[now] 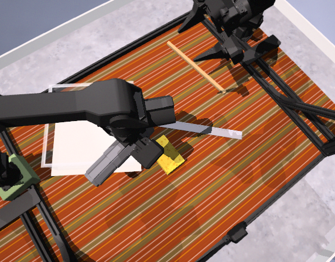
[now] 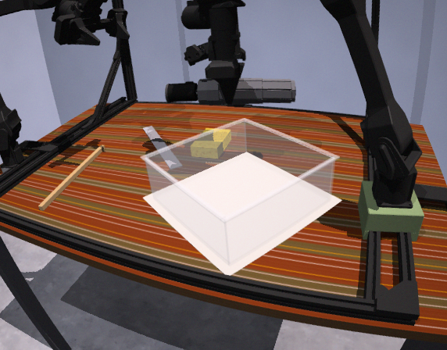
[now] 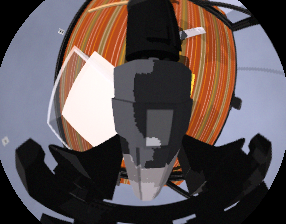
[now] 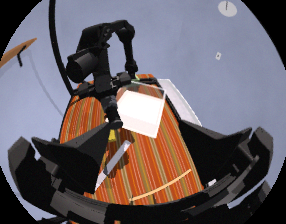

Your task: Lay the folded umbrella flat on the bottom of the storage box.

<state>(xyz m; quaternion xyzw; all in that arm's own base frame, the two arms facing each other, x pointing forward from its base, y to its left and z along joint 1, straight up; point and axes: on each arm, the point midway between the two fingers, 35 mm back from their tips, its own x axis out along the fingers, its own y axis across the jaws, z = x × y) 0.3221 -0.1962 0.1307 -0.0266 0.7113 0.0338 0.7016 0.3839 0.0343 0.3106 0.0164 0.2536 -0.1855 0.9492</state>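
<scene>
Now: left hand 150 mm short of the storage box, 60 mm to the right of it and 140 mm above it. The rest, counted from my left hand: grey ruler (50 mm behind, 230 mm to the right, 190 mm below); folded umbrella (10 mm below); wooden stick (150 mm ahead, 370 mm to the right, 180 mm below).
</scene>
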